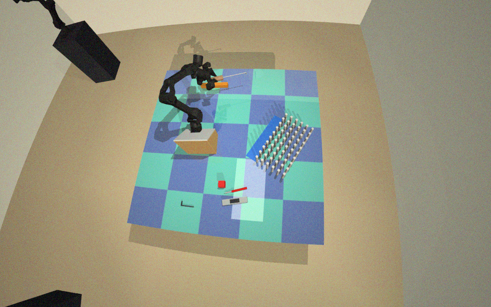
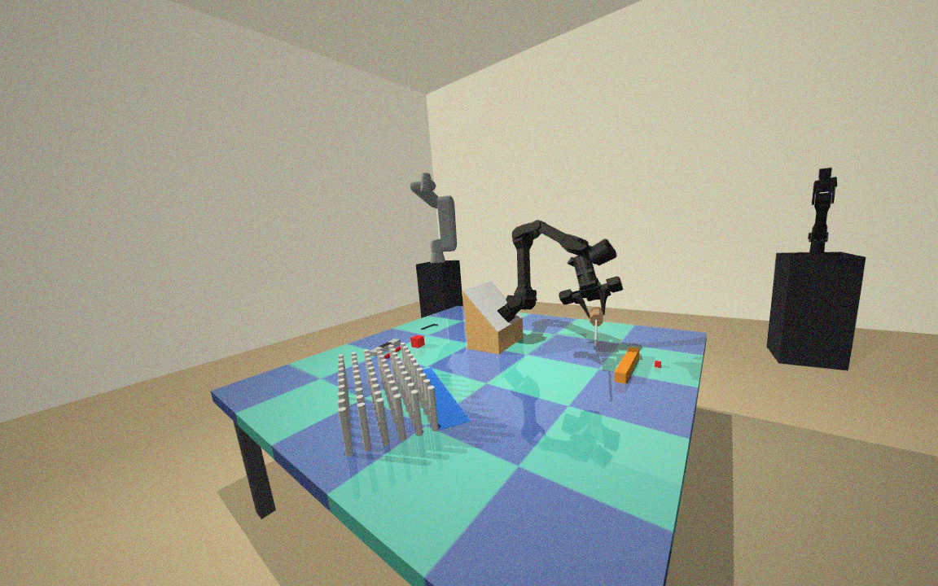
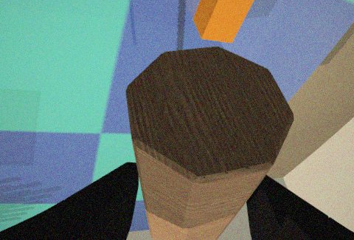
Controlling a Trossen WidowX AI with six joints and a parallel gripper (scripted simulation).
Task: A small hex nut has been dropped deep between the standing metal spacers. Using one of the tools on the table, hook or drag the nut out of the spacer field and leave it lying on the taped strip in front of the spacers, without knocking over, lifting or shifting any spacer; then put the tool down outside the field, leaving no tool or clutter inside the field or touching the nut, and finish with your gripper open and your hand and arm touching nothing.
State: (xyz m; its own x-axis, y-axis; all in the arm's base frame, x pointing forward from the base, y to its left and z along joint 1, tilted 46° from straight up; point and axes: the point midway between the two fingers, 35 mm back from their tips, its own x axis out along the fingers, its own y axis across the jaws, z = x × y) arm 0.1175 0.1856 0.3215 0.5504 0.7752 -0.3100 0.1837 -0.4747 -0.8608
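The orange block lies 16 cm below my gripper tip, 8 cm to the left of it and 6 cm behind it. From my gripper tip the other things lie so: small red cube 17 cm to the left, 17 cm below, 10 cm behind; then blue taped strip 40 cm to the right, 32 cm ahead, 18 cm below; then wooden-handled pick 10 cm ahead, 2 cm to the left, 1 cm below.
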